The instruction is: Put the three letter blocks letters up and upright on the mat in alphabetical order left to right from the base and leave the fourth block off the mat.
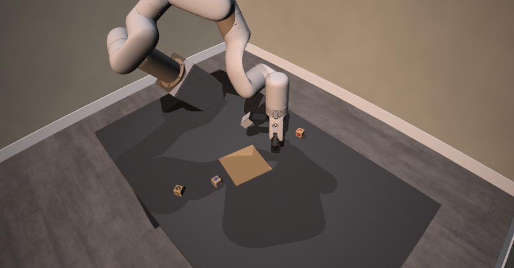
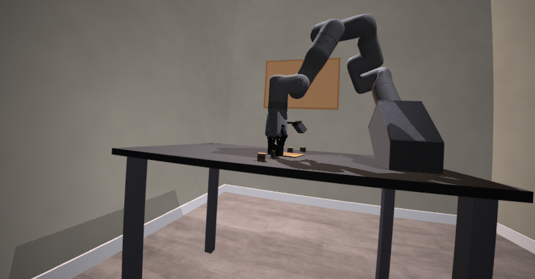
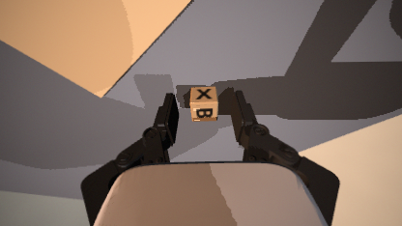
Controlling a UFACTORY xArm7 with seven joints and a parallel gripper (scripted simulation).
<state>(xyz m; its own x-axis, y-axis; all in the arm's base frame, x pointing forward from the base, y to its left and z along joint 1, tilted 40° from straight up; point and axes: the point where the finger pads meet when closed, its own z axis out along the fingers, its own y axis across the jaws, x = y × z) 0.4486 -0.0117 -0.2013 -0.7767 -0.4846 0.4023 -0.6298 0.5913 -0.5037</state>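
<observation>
Now: the tan mat 140 mm to the right of my hand, 30 mm below it and 20 mm behind it.
</observation>
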